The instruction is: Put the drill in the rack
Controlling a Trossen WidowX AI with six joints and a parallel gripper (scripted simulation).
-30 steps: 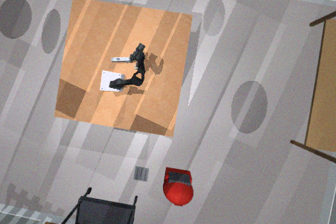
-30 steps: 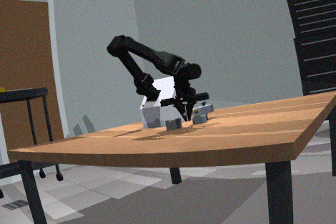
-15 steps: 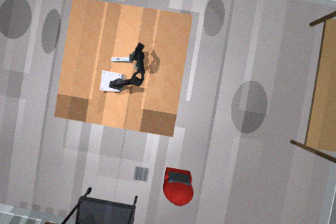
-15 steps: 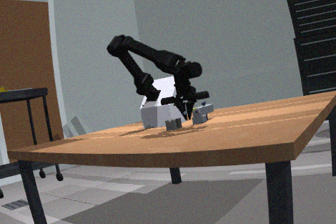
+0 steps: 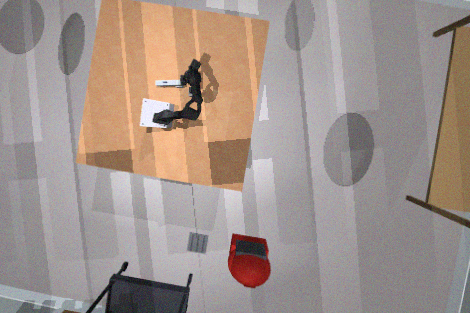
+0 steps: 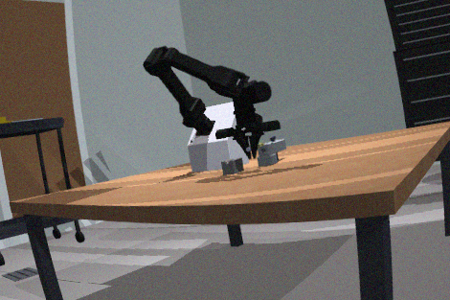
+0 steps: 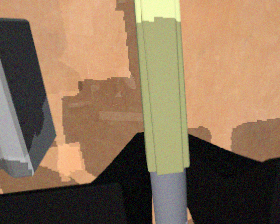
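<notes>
The drill lies 4 cm to the left of my gripper tip, 3 cm above it and 1 cm behind it. The rest, counted from my gripper tip: grey housing block 19 cm to the left, 5 cm behind.
</notes>
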